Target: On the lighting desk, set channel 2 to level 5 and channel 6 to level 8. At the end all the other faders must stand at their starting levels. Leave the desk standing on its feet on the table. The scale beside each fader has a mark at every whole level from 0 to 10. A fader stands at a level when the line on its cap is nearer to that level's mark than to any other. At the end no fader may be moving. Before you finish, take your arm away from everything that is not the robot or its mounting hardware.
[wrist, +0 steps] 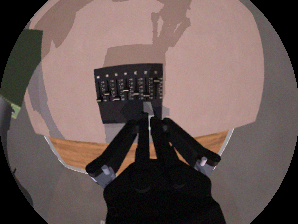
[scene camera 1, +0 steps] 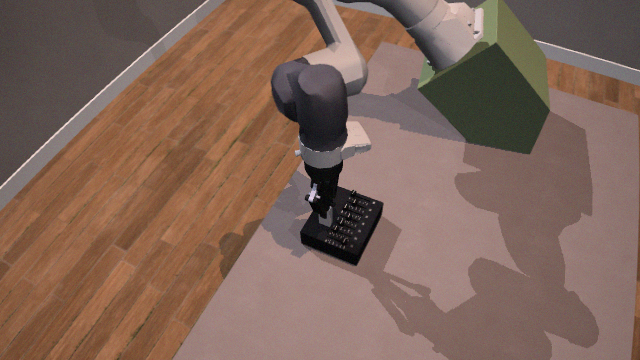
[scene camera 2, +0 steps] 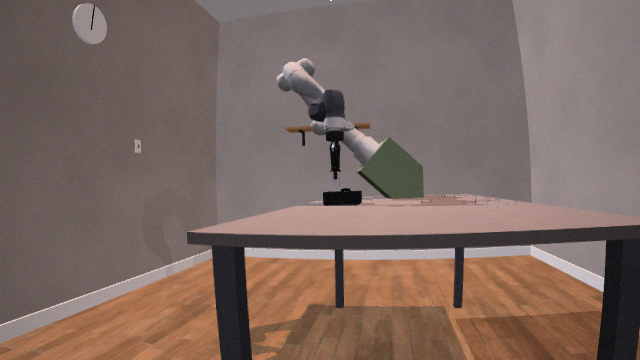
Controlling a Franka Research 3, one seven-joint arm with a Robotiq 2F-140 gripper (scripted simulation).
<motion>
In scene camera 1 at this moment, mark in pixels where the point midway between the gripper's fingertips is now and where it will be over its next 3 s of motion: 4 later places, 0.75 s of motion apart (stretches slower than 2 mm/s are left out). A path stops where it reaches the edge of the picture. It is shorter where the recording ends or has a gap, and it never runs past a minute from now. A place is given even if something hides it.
My gripper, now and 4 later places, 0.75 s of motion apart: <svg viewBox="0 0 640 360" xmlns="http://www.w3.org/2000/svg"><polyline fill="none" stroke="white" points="325,222 326,225 327,225 331,227 333,228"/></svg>
</motion>
